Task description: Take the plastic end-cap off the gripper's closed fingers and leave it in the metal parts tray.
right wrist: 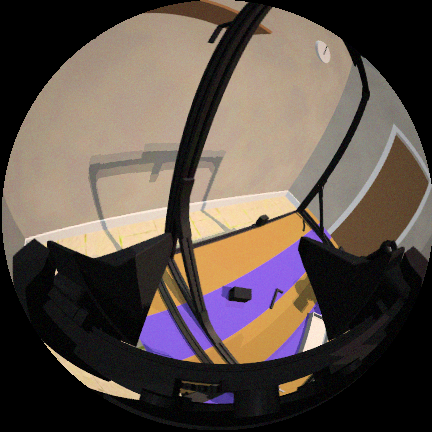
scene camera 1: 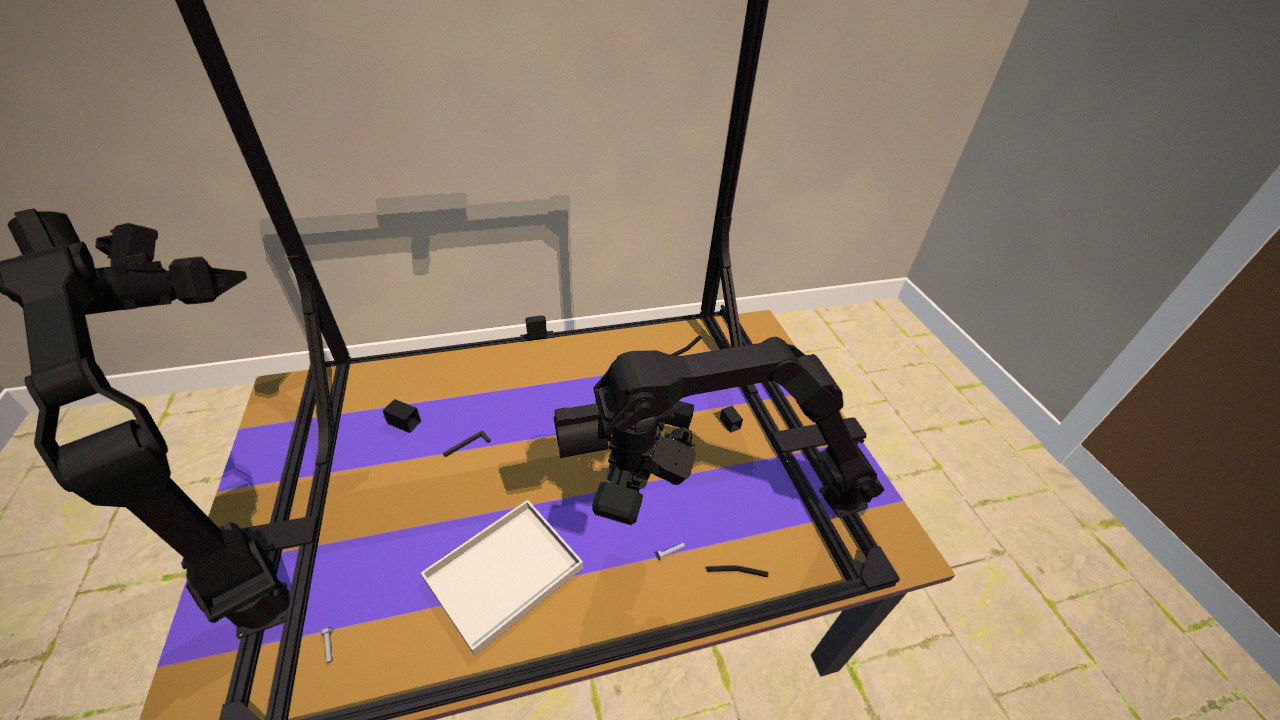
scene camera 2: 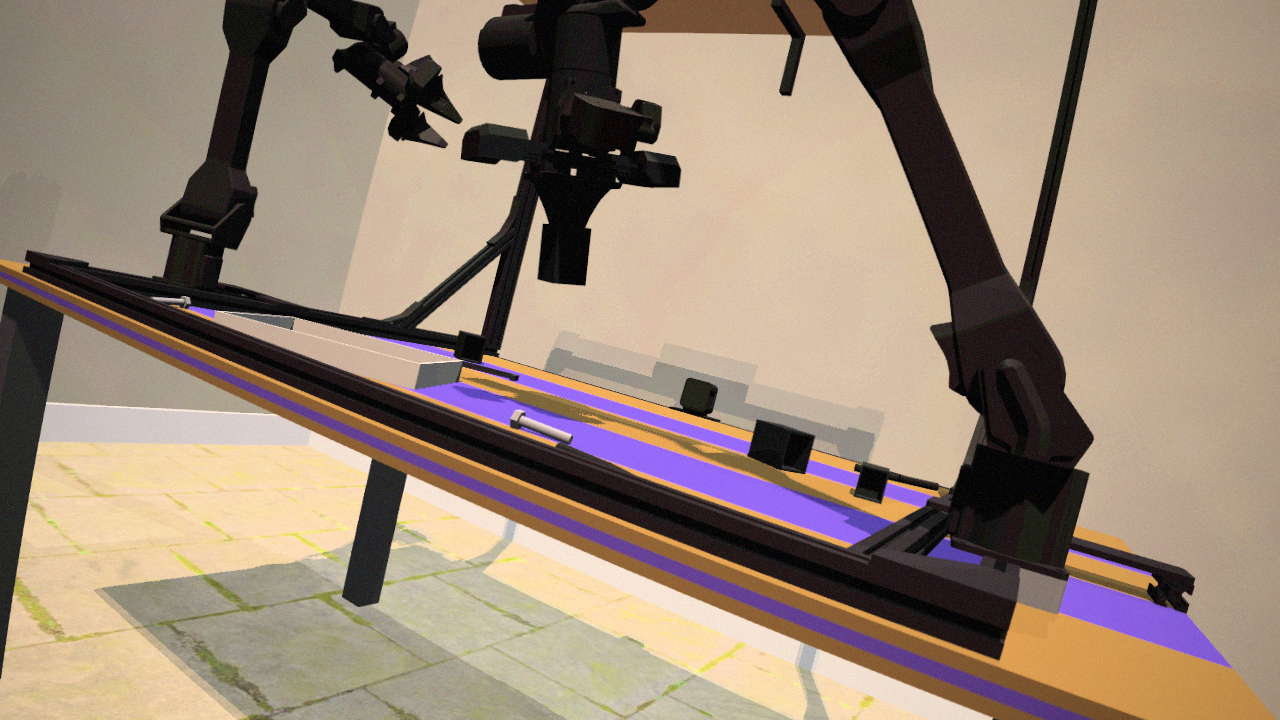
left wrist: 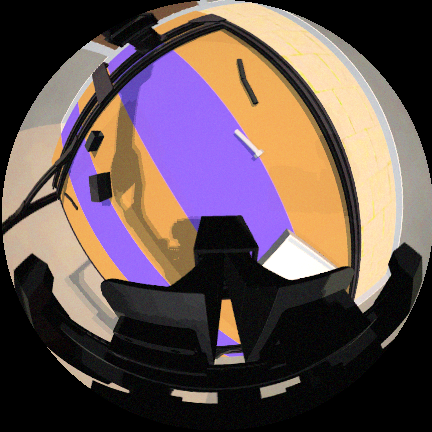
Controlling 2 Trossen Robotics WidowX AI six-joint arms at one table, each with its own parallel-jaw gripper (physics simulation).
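Frame: origin at the left arm's base, x left, y ahead, z down, level; millimetres.
Seen in the pictures: left gripper, fingertip midpoint: (scene camera 1: 630, 481) (scene camera 2: 564, 257) (left wrist: 222, 248); right gripper, fingertip midpoint: (right wrist: 238, 242) (scene camera 1: 228, 276) (scene camera 2: 453, 134); left arm's base, origin of the base link: (scene camera 1: 843, 498) (scene camera 2: 1004, 554) (left wrist: 149, 42); right arm's base, origin of the base link: (scene camera 1: 262, 610) (scene camera 2: 188, 286).
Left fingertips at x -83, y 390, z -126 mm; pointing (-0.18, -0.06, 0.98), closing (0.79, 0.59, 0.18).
Pixels of each thing's top centre, then the offset from my left fingertips to it.
- white metal parts tray, middle of its top: (scene camera 2: 349, 337) (scene camera 1: 502, 567) (left wrist: 296, 285) (right wrist: 318, 336) dx +9, dy +215, dz +122 mm
- Allen key, middle of its top: (scene camera 2: 486, 367) (scene camera 1: 467, 445) (right wrist: 277, 298) dx -268, dy +234, dz +138 mm
- bolt, middle of its top: (scene camera 2: 546, 413) (left wrist: 247, 141) (scene camera 1: 671, 546) dx +64, dy -55, dz +127 mm
- black rod, middle of its top: (scene camera 2: 605, 462) (left wrist: 246, 77) (scene camera 1: 738, 570) dx +136, dy -145, dz +137 mm
My left gripper (scene camera 1: 623, 493) hangs above the table middle, pointing down, fingers shut. A black plastic end-cap (scene camera 1: 619, 499) sits over its fingertips; it also shows in scene camera 2 (scene camera 2: 565, 252) and the left wrist view (left wrist: 224, 237). The white metal parts tray (scene camera 1: 500, 572) lies on the table to the lower left of that gripper, and its corner shows in the left wrist view (left wrist: 298, 258). My right gripper (scene camera 1: 215, 280) is raised high at the far left, away from the table; in the right wrist view its fingers (right wrist: 235, 270) stand wide apart and empty.
Black frame posts (scene camera 1: 729, 215) rise from the table. Small black blocks (scene camera 1: 402, 416), an Allen key (scene camera 1: 466, 443), a bolt (scene camera 1: 669, 549) and a black rod (scene camera 1: 736, 570) lie scattered on the purple and orange top.
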